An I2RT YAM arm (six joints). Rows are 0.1 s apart.
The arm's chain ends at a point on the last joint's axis. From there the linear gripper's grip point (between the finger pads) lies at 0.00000 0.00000 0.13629 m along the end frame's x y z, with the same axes.
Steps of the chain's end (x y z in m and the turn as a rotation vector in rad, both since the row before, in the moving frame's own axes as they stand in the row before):
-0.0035, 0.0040, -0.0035, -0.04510, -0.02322, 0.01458
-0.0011, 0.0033, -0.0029, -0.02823, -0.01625, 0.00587
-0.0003, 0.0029, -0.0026, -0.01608, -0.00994, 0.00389
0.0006, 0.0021, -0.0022, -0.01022, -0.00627, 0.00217
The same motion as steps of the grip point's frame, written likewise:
-0.0067, 0.0101, -0.0037, -0.04510, -0.02322, 0.01458
-0.0033, 0.0071, -0.0030, -0.02823, -0.01625, 0.00587
-0.0017, 0.0051, -0.0026, -0.01608, -0.00994, 0.00389
-0.0003, 0.0035, -0.0022, -0.01022, -0.00627, 0.00217

